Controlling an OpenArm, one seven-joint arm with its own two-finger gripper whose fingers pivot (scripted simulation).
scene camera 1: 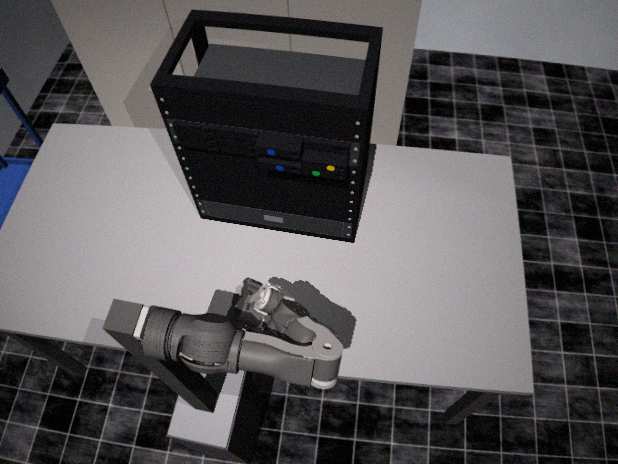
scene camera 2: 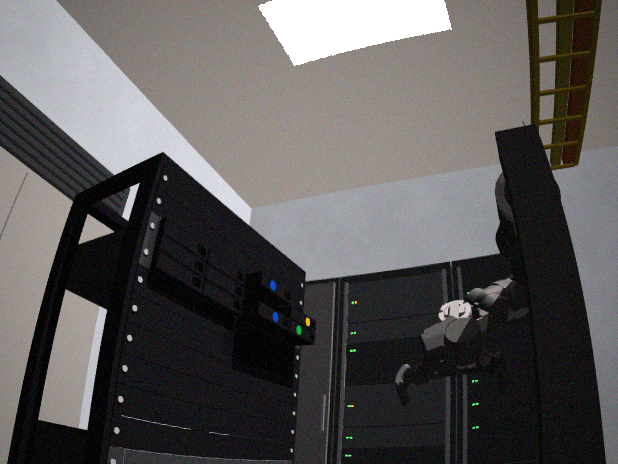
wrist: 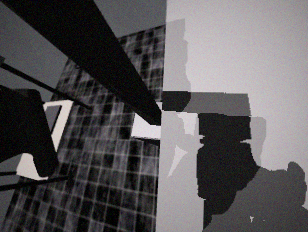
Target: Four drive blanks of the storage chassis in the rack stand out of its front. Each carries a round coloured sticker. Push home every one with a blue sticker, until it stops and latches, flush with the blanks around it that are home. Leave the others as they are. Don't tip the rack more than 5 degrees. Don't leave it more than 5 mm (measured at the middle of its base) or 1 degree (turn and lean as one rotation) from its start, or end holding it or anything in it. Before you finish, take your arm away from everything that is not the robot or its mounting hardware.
Labels:
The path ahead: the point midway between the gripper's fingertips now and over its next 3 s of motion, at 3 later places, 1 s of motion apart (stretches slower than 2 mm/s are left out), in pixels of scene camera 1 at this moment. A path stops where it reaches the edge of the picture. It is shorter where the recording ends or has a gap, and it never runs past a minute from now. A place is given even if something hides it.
My gripper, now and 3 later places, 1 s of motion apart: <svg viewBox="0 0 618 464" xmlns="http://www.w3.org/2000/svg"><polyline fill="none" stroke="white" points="244,315 244,279 269,232 285,225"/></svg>

